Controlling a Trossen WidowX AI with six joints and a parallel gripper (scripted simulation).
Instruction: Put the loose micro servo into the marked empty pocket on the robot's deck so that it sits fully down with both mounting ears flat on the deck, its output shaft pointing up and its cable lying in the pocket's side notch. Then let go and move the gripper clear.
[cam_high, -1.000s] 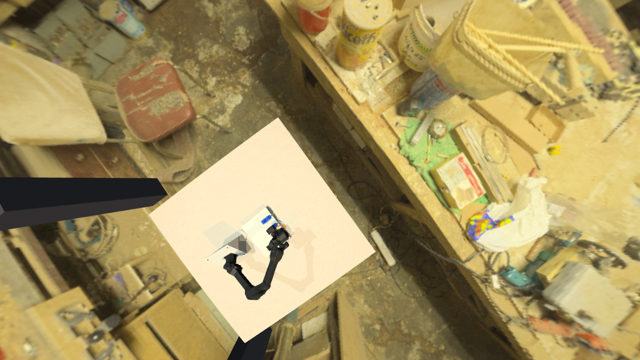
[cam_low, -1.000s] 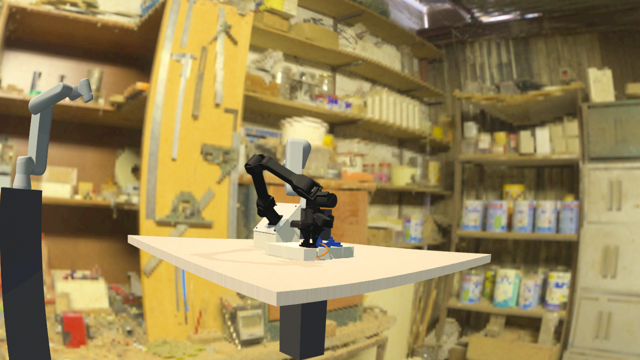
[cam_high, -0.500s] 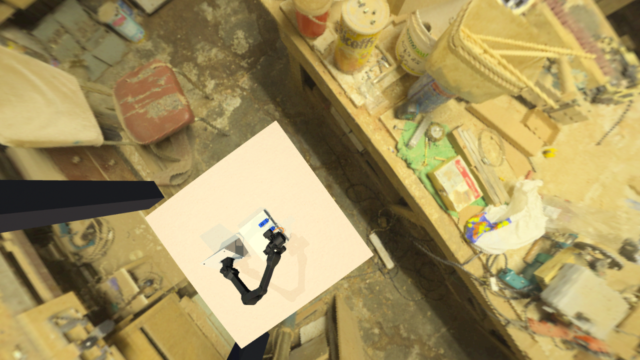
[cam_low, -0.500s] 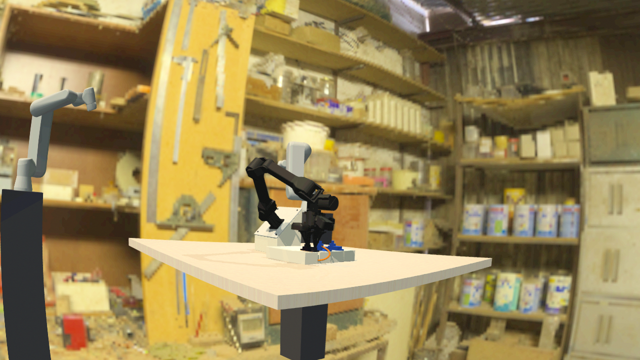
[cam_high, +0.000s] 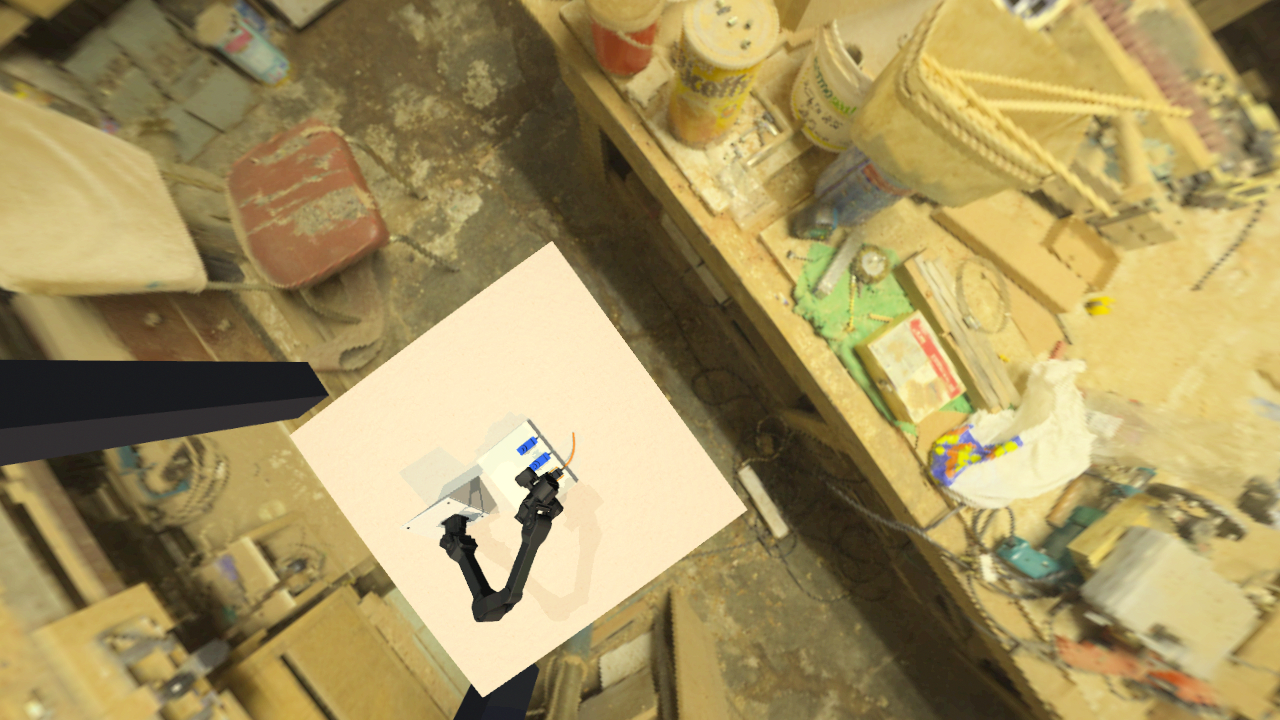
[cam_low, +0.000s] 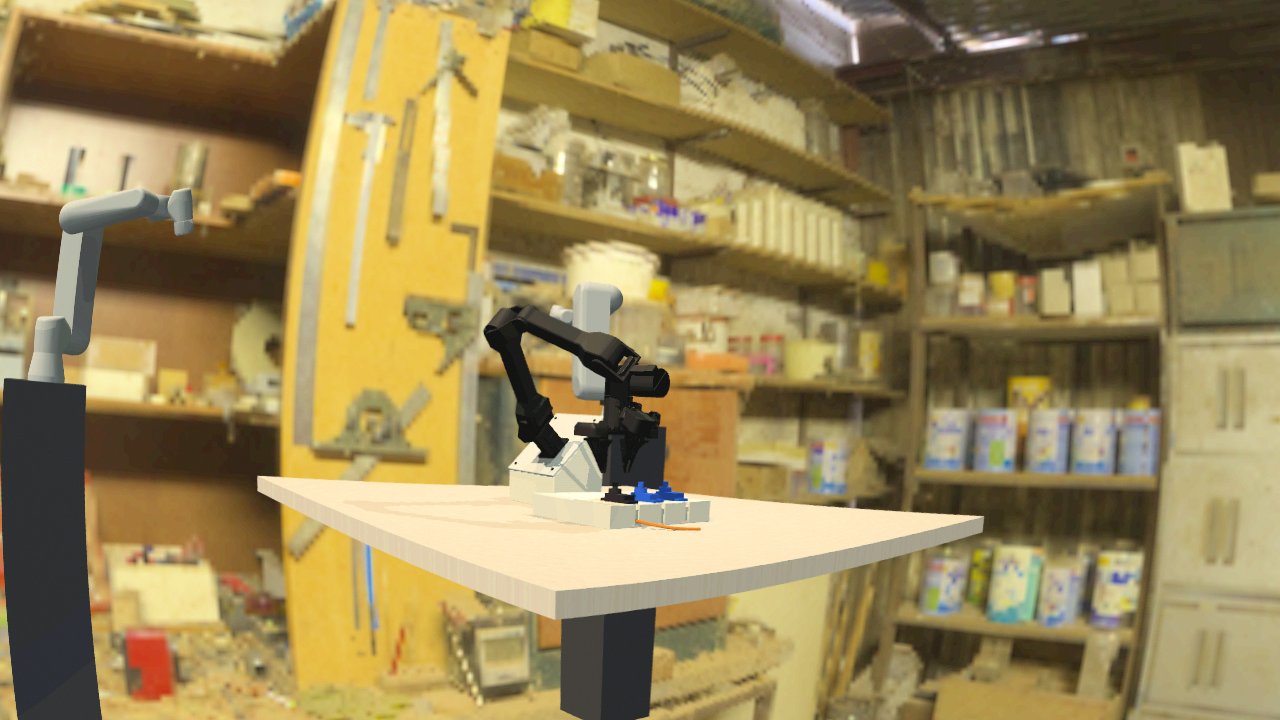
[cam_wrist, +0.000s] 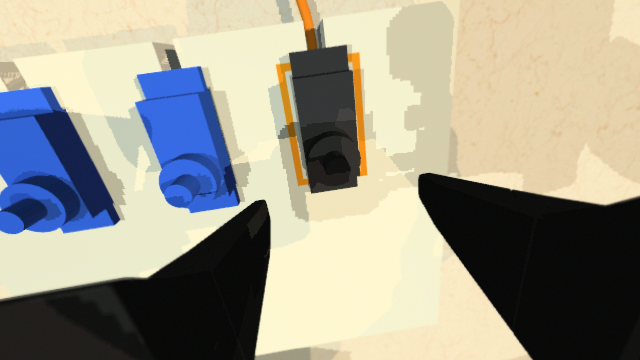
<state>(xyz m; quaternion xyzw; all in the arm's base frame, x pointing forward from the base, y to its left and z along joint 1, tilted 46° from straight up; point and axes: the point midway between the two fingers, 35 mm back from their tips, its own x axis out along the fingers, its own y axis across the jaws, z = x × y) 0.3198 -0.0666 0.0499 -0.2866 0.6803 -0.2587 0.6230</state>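
My gripper tip is now 10 cm past the cream deck, 8 cm above it and 7 cm to the right of it.
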